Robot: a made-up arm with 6 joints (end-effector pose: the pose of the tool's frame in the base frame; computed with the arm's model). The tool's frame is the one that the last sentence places. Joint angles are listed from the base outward.
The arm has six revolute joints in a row. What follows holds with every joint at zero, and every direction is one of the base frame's. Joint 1 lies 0.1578 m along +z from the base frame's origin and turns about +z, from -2.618 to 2.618 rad. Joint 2 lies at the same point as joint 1 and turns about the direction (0.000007, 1, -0.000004), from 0 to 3.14 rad. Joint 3 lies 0.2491 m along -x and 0.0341 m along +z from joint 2 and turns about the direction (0.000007, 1, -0.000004), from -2.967 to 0 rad. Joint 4 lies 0.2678 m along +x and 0.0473 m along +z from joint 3 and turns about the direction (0.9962, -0.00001, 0.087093), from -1.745 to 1.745 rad. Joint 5 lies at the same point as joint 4 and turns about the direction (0.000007, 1, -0.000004), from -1.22 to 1.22 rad. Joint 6 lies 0.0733 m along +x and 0.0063 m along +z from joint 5 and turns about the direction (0.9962, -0.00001, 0.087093), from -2.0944 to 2.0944 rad. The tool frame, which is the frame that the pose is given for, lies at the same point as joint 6; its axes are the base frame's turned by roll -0.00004, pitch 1.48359 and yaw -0.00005 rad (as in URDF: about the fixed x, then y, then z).
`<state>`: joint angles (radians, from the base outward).
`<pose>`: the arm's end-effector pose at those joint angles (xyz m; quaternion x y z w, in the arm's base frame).
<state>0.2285 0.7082 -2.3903 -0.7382 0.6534 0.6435</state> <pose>-0.2102 -0.0798 0.6704 0.1892 0.1751 0.0859 0.9624</pose>
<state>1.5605 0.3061 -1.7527 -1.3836 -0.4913 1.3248</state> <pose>-0.0365 -0.2447 0.6021 -0.1450 -0.1918 0.6655 0.7066</pose>
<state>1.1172 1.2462 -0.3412 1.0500 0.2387 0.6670</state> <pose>0.0731 0.1846 0.1653 -0.2429 -0.9142 -0.3210 0.0475</pose>
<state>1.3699 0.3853 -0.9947 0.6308 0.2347 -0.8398</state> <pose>-0.0023 0.0395 0.5103 -0.4033 0.3120 0.4959 0.7029</pose>
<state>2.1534 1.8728 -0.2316 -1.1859 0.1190 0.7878</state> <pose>-0.0663 0.1155 0.0419 -0.9551 0.2908 -0.0459 0.0335</pose>
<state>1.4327 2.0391 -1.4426 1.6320 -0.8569 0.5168</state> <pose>0.1143 0.4197 0.2269 0.4760 0.6732 0.5060 0.2533</pose>
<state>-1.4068 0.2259 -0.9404 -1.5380 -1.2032 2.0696</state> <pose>0.0600 0.0575 0.4787 -0.0560 0.5976 -0.1346 0.7884</pose>
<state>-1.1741 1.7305 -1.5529 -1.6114 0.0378 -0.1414</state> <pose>0.1590 -0.3871 0.3910 -0.1983 0.7107 -0.6725 0.0584</pose>
